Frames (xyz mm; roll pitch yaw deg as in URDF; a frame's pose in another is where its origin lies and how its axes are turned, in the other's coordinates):
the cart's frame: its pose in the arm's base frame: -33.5 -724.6 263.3 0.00 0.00 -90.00
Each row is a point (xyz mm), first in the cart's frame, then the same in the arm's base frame.
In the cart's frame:
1: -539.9 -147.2 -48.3
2: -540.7 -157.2 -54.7
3: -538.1 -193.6 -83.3
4: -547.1 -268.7 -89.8
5: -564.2 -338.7 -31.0
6: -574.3 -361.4 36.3
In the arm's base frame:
1: -180.7 -184.7 215.0
2: -190.7 -183.9 208.6
3: -227.1 -186.5 180.0
4: -302.2 -177.5 173.5
5: -372.2 -160.4 232.3
6: -394.9 -150.3 299.6

